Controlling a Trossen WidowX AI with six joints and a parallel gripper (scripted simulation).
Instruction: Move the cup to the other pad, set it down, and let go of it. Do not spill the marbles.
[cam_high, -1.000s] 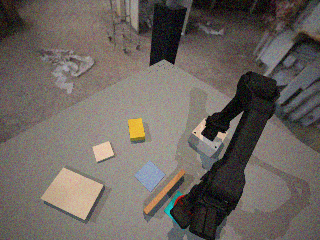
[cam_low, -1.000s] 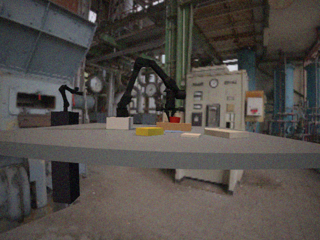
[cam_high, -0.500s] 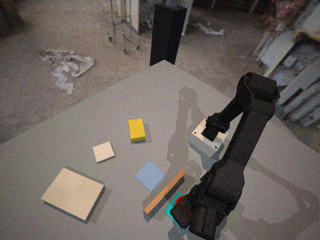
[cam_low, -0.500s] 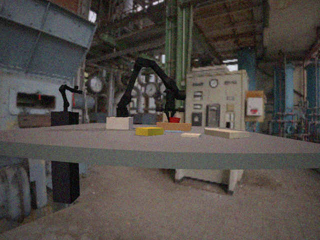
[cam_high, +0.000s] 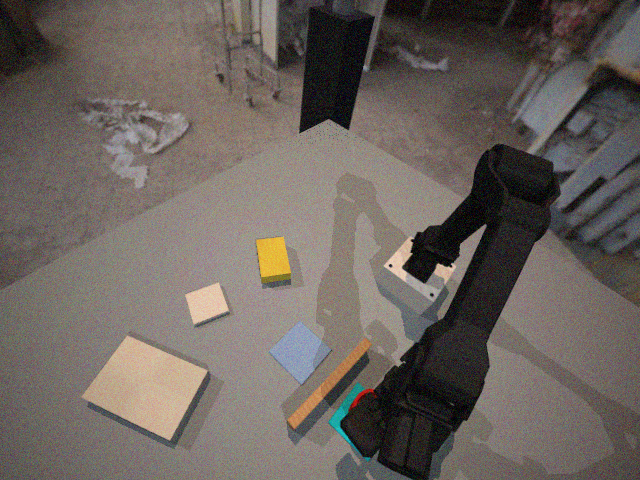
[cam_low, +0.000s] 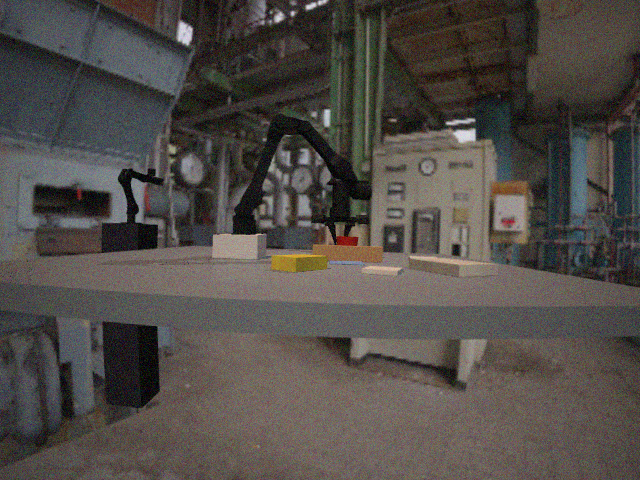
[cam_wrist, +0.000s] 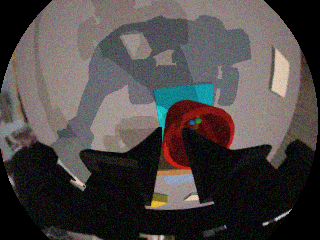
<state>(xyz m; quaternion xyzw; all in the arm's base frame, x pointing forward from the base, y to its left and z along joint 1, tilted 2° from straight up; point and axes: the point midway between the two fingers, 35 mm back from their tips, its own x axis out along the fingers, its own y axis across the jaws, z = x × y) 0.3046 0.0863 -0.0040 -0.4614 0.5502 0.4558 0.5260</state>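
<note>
My gripper tip is 20 mm short of the red cup, 10 mm to the left of it and 10 mm above it. Round my gripper tip: light blue pad: 10 mm ahead, 180 mm to the right, 50 mm below; teal pad: 30 mm ahead, 50 mm below; orange bar: 20 mm ahead, 90 mm to the right, 30 mm below.
</note>
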